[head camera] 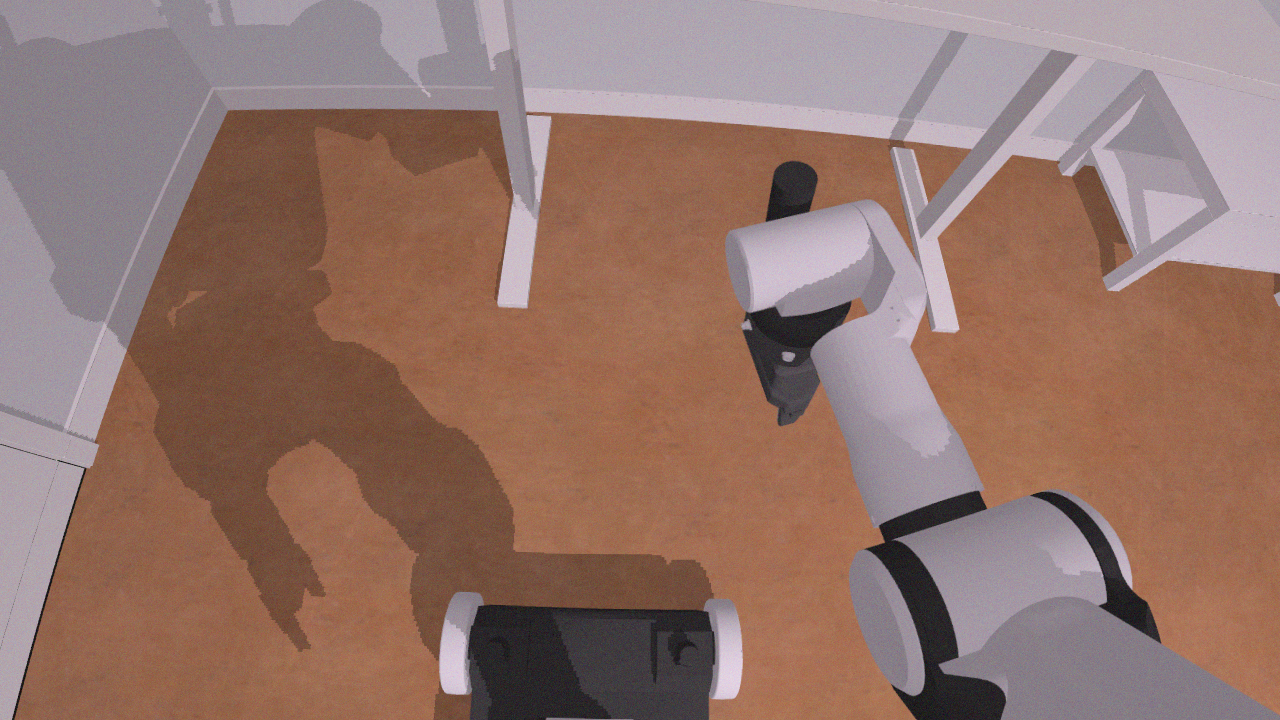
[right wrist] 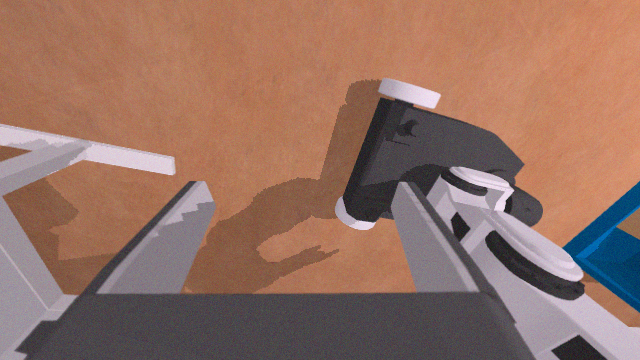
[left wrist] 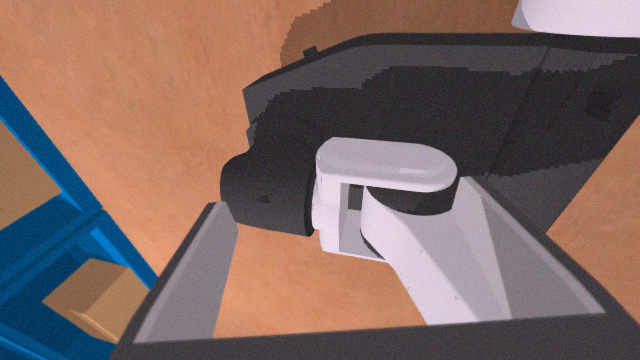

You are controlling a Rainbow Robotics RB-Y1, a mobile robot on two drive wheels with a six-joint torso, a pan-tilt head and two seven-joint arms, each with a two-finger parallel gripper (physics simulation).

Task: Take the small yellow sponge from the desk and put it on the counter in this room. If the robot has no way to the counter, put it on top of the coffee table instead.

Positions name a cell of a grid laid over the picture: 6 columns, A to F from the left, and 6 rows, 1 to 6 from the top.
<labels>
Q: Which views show my left gripper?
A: The left wrist view only.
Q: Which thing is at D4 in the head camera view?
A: My right gripper.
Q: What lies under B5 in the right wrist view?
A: My right gripper.
</labels>
